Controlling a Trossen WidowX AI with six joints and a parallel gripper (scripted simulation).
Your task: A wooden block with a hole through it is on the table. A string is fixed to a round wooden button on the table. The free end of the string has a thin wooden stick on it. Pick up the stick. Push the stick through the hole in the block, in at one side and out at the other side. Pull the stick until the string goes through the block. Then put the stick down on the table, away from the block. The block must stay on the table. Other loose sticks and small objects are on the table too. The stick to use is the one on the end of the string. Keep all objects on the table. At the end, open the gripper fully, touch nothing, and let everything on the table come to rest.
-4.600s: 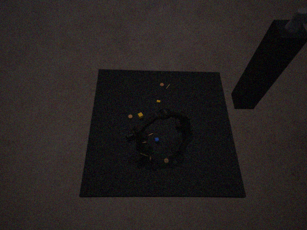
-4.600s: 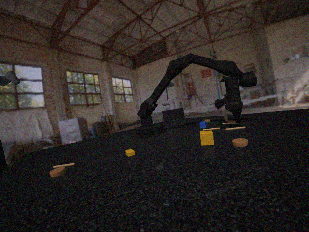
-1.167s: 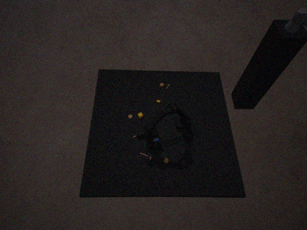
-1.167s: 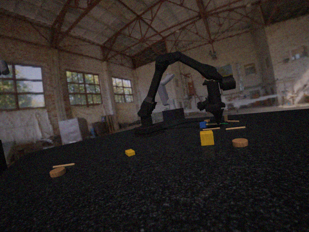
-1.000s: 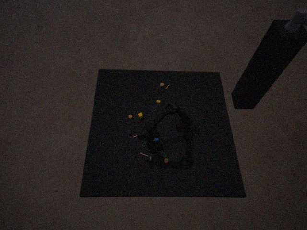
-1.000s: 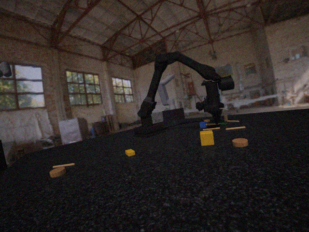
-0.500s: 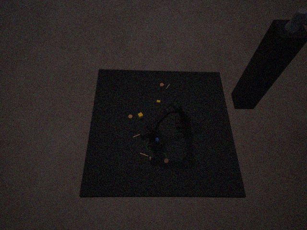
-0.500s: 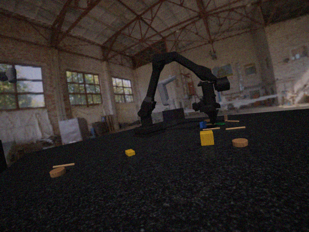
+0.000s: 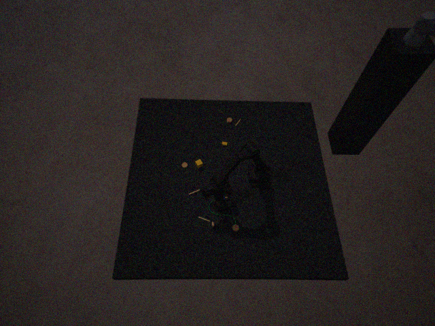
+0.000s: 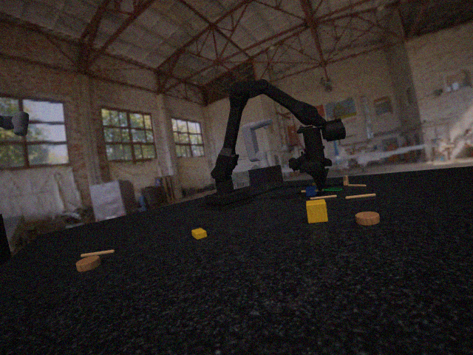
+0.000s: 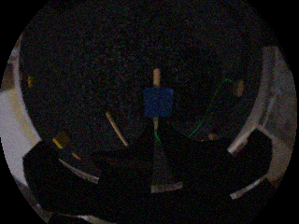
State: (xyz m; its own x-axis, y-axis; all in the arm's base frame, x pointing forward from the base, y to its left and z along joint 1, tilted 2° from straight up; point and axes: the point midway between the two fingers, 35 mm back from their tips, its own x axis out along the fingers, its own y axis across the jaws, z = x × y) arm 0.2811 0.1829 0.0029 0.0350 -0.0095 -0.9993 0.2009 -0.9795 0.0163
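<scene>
The blue block is 30 mm behind my gripper tip and 10 mm to the right of it. Round my gripper tip: round wooden button 110 mm behind, 180 mm to the left, 10 mm below; then yellow cube 120 mm ahead, 260 mm to the right, 10 mm above; then wooden block 30 mm ahead, 170 mm to the left.
</scene>
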